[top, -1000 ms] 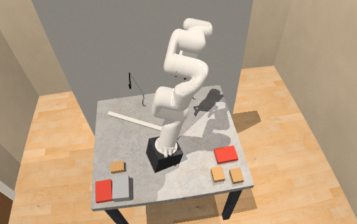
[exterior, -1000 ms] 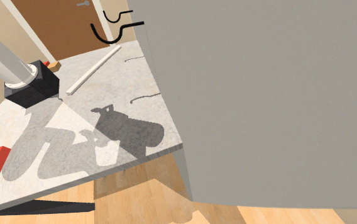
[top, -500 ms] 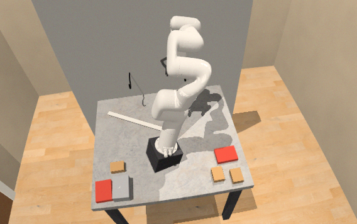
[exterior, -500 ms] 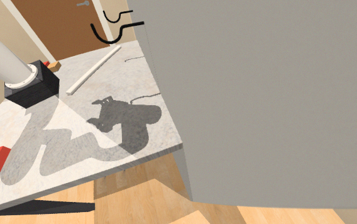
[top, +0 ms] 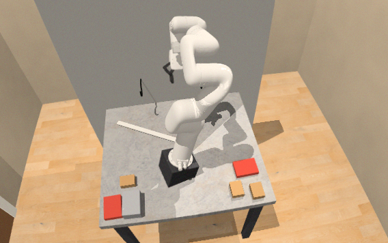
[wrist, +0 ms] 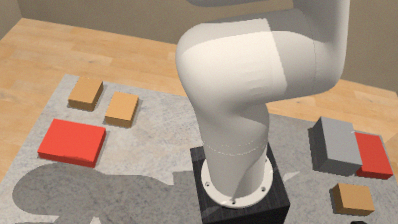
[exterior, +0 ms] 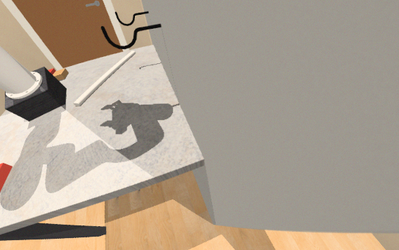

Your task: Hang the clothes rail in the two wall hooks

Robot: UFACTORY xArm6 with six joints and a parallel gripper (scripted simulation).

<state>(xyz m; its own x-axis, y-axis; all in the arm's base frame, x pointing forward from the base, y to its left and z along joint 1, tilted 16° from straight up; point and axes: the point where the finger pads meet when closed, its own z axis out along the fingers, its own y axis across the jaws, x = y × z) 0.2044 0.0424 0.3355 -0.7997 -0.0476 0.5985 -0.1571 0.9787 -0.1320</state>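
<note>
Now: hand 3 cm short of the white clothes rail, 20 cm to the right of it and 42 cm above it. The rest, counted from my hand: grey block (42 cm behind, 31 cm to the left, 40 cm below); grey wall (32 cm ahead, 7 cm to the left).
</note>
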